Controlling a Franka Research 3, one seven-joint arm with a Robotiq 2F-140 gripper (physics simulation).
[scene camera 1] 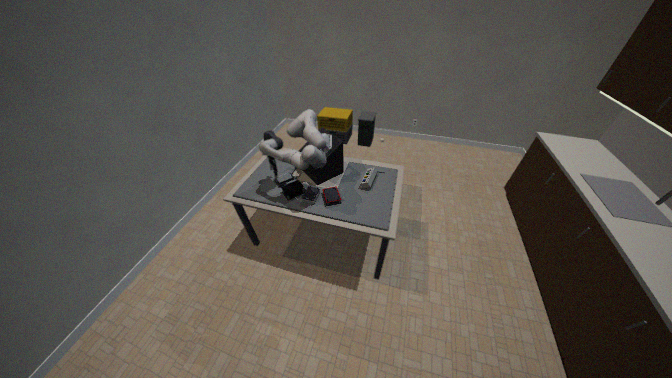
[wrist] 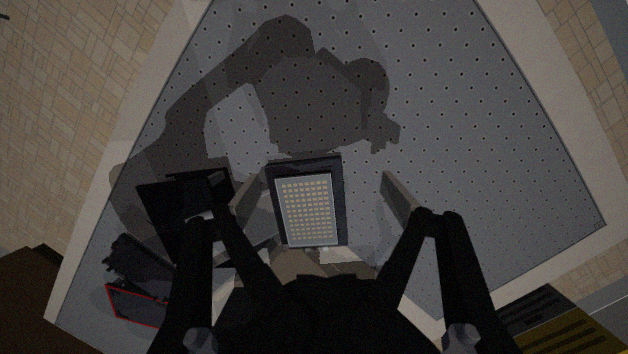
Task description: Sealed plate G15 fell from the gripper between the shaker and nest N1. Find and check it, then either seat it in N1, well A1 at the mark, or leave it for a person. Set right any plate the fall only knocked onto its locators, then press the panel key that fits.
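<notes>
My gripper (scene camera 1: 276, 179) (wrist: 320, 182) is open and empty, high above the table, its fingers on either side of a pale plate (wrist: 306, 210) in the wrist view. The plate has rows of yellowish wells and lies in a dark rectangular holder (wrist: 305, 164); its label is not readable. A black device (scene camera 1: 292, 189) (wrist: 175, 200) stands beside it, partly behind the left finger. A dark nest (scene camera 1: 311, 193) (wrist: 142, 265) and a red-edged nest (scene camera 1: 331, 196) (wrist: 137, 306) stand farther along. The key panel (scene camera 1: 368, 178) is on the table's right part. Which plate is G15 cannot be told.
The perforated grey mat (scene camera 1: 370, 210) (wrist: 450, 125) covers the table (scene camera 1: 315, 216). The black robot base (scene camera 1: 330, 165) stands at its back edge. A yellow box (scene camera 1: 335, 119) (wrist: 575, 330) and a dark bin (scene camera 1: 366, 129) are behind. The arm's shadow crosses the mat.
</notes>
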